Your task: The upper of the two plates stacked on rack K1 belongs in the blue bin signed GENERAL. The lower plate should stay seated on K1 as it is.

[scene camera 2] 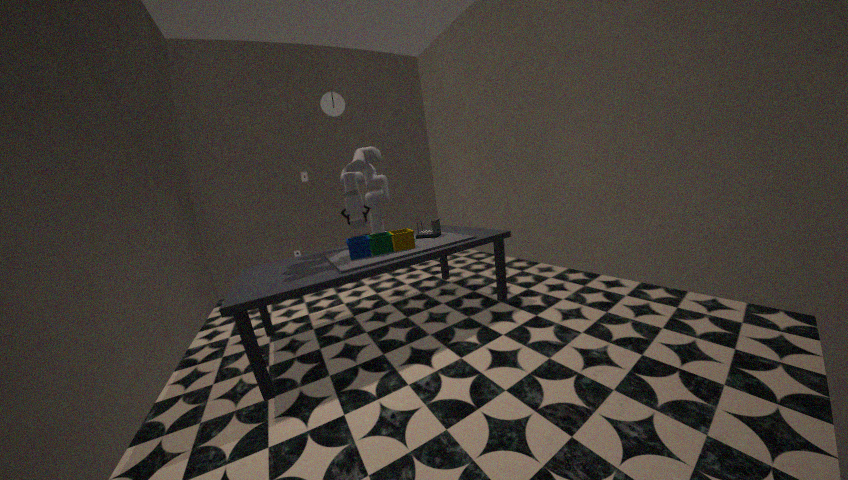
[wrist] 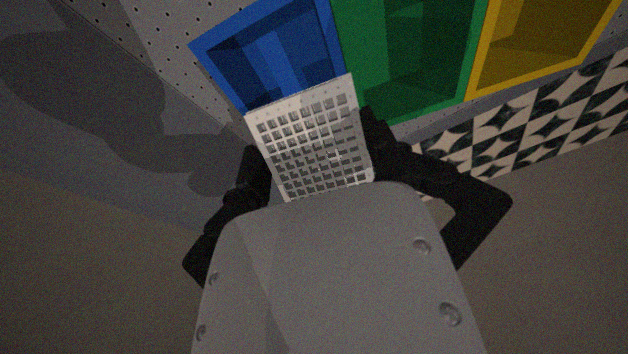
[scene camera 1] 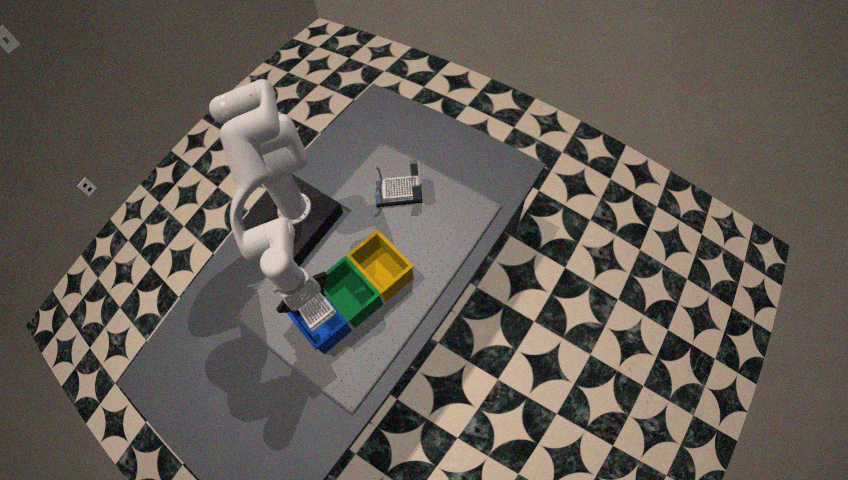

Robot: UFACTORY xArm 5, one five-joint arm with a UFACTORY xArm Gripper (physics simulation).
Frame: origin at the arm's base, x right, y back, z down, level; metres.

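Seen in the pictures: gripper, fingertip midpoint: (scene camera 2: 357, 224) (wrist: 309, 140) (scene camera 1: 309, 301); arm's base at its link origin: (scene camera 1: 294, 209).
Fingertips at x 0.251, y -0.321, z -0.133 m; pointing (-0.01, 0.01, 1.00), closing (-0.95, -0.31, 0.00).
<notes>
Pixels of each thing's middle, then the offset from my fingertips to it. "spot": a spot on its surface instead. Level surfaces: height alone.
- lower plate at the middle of its body: (scene camera 1: 400, 188) dx -0.515, dy +0.046, dz +0.153 m
- rack K1 at the middle of its body: (scene camera 1: 398, 183) (scene camera 2: 428, 228) dx -0.511, dy +0.051, dz +0.125 m
- green bin at the middle of its body: (wrist: 393, 37) (scene camera 1: 350, 293) (scene camera 2: 380, 243) dx -0.107, dy -0.032, dz +0.135 m
- yellow bin at a spot on its surface: (wrist: 540, 60) spot: dx -0.239, dy -0.147, dz +0.101 m
- perforated light board at its surface level: dz +0.184 m
- grey table at its surface level: dz +0.198 m
My gripper (scene camera 1: 302, 292) (scene camera 2: 357, 220) (wrist: 309, 140) is shut on the upper plate, white with a grid of wells. This plate (scene camera 1: 315, 311) (wrist: 317, 150) is gripped by its two sides. It hangs above the blue bin (scene camera 1: 333, 340) (scene camera 2: 358, 247) (wrist: 270, 55), clear of its rim in scene camera 2, and hides part of the bin in the wrist view. No sign is readable. The lower plate (scene camera 1: 399, 187), also white, sits on rack K1 (scene camera 1: 399, 204) (scene camera 2: 427, 236), a dark base with uprights. The rack does not show in the wrist view.
The green bin (scene camera 1: 364, 312) (scene camera 2: 380, 242) (wrist: 420, 100) stands right against the blue one, and the yellow bin (scene camera 1: 397, 284) (scene camera 2: 403, 239) (wrist: 540, 60) stands beyond it, toward the rack. All stand on a perforated light board (scene camera 1: 458, 217) on the grey table (scene camera 1: 172, 380).
</notes>
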